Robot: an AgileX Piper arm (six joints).
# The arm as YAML. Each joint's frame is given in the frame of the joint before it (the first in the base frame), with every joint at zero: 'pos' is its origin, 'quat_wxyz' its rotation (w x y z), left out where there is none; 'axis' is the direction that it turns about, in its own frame. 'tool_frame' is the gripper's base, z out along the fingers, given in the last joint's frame.
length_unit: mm
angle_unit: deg
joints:
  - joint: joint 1
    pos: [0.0, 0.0, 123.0]
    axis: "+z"
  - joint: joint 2
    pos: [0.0, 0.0, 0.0]
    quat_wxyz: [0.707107, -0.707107, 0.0, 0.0]
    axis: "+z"
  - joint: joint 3
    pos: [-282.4, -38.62, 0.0]
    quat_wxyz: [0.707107, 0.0, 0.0, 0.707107]
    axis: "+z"
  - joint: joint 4
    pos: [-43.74, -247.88, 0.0]
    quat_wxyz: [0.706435, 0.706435, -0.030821, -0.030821]
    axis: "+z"
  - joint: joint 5
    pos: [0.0, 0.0, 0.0]
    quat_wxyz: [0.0, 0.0, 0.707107, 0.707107]
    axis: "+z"
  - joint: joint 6
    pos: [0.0, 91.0, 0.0]
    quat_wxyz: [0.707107, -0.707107, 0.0, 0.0]
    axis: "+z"
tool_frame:
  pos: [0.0, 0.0, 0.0]
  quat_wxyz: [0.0, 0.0, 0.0, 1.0]
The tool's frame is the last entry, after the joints.
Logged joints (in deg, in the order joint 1, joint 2, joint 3, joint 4, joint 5, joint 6), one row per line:
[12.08 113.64 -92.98 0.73 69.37 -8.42]
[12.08 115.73 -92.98 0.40 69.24 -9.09]
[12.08 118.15 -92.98 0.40 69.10 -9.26]
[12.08 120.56 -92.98 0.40 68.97 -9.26]
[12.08 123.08 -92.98 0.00 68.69 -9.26]
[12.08 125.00 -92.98 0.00 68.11 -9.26]
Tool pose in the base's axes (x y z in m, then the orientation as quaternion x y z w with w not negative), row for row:
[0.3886 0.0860 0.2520 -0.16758 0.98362 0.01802 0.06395]
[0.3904 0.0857 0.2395 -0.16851 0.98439 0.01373 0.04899]
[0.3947 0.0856 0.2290 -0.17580 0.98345 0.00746 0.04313]
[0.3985 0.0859 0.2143 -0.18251 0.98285 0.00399 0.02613]
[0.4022 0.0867 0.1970 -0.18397 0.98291 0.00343 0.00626]
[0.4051 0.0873 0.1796 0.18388 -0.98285 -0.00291 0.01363]
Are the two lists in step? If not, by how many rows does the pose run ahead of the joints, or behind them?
The pose runs 2 rows behind the joints: the pose in row i belongs to the joints in row i - 2.
